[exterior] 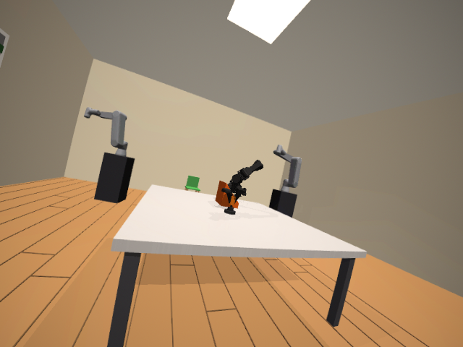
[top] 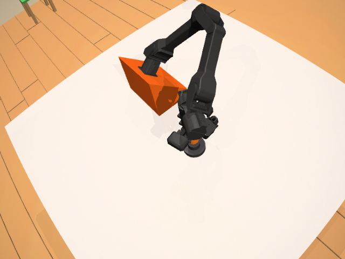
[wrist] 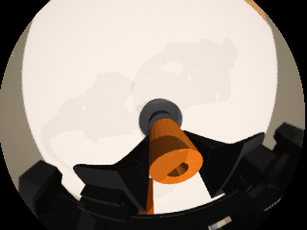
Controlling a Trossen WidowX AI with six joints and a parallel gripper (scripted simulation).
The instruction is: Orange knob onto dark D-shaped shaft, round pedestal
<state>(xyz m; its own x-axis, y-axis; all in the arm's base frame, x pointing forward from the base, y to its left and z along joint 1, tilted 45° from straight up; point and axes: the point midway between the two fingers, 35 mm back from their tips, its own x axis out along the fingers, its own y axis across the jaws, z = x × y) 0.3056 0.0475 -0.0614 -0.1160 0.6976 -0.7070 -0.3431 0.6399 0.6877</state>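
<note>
My gripper tip is now 2 cm below the orange knob. From my gripper tip the other things lie so: round pedestal 4 cm below.
</note>
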